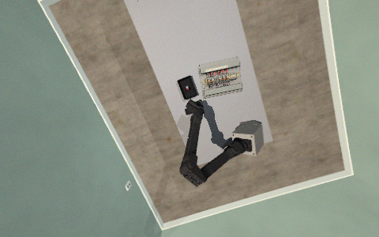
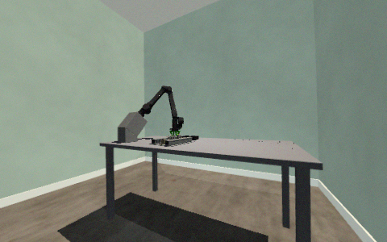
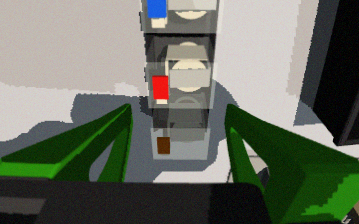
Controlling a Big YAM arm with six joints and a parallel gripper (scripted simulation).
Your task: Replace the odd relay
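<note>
Right now the dark stand is 3 cm to the left of my hand and 2 cm below it. From my hand the other things lie so: black tray 16 cm ahead, 7 cm to the left, 1 cm below.
</note>
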